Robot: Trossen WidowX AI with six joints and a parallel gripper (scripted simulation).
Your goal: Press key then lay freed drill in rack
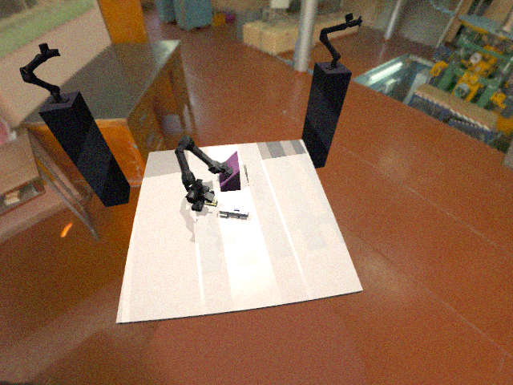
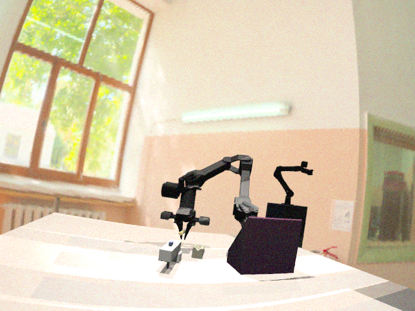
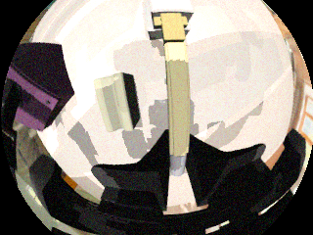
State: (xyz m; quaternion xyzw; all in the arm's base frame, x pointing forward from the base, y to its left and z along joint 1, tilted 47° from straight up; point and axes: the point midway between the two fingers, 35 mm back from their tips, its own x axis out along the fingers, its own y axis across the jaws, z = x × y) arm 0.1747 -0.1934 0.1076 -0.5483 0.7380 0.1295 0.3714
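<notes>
My gripper tip is 4 cm to the right of the pale yellow drill, 4 cm below it and 2 cm short of it. Round my gripper tip: blue key (20 cm to the left, 10 cm ahead); olive rack (6 cm to the left, 5 cm behind, 3 cm below).
</notes>
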